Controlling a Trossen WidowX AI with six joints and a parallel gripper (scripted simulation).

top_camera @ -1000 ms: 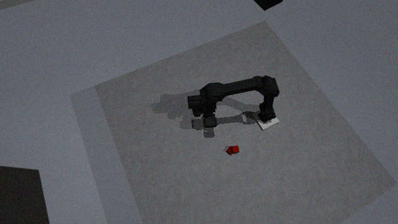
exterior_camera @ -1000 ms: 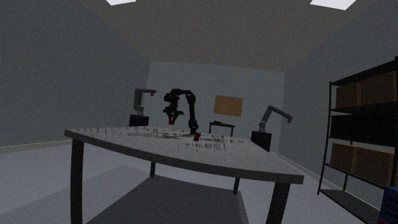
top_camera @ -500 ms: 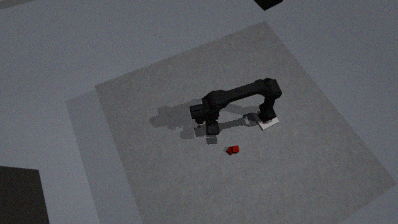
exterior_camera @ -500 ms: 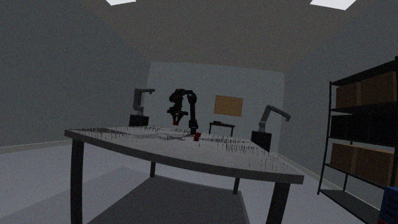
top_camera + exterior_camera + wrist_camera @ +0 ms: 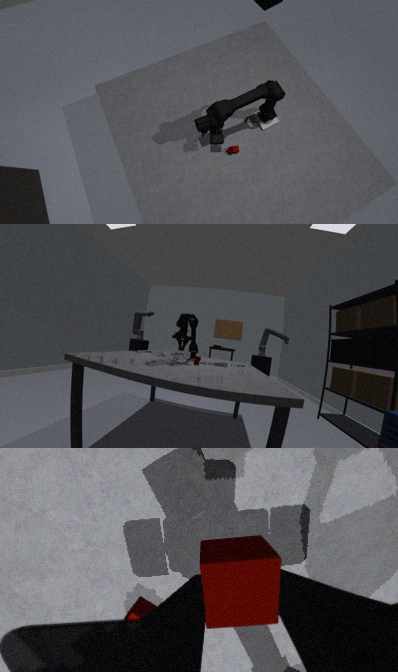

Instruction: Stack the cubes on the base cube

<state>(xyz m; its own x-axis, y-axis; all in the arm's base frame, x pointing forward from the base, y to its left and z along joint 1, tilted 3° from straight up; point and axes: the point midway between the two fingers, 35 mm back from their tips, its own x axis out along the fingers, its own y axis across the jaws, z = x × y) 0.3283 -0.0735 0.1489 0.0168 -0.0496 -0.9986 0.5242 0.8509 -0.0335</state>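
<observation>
My gripper tip is 50 mm past the red cube, 140 mm to the right of it and 70 mm above it.
</observation>
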